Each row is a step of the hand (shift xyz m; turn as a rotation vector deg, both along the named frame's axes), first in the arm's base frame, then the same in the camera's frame.
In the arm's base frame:
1: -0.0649 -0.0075 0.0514 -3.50 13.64 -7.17
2: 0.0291 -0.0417 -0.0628 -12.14 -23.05 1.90
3: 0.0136 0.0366 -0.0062 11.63 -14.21 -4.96
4: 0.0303 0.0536 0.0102 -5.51 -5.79 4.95
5: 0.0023 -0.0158 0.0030 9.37 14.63 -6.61
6: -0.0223 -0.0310 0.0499 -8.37 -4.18 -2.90
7: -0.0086 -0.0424 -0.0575 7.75 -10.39 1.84
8: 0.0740 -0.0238 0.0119 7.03 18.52 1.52
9: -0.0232 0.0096 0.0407 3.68 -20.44 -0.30
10: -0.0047 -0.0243 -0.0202 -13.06 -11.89 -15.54
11: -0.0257 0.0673 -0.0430 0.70 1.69 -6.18
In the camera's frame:
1: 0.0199 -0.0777 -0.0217 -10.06 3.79 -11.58
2: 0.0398 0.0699 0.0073 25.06 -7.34 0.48
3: -0.0373 0.0113 -0.0067 10.00 10.81 12.04
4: -0.0617 0.0058 0.0078 6.33 -6.94 0.45
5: 0.0132 -0.0008 0.0094 -15.50 10.12 -1.71
6: 0.0272 -0.0531 0.0197 7.26 -1.86 -6.31
7: 0.0525 0.0455 -0.0190 6.57 2.88 10.95
8: -0.0057 0.0299 0.0725 -19.76 1.87 -0.97
9: -0.0083 -0.0471 -0.0014 17.62 2.84 10.62
10: 0.0277 0.0154 -0.0043 18.27 6.60 -13.27
11: -0.0454 0.0207 -0.0675 -0.67 5.55 -3.20

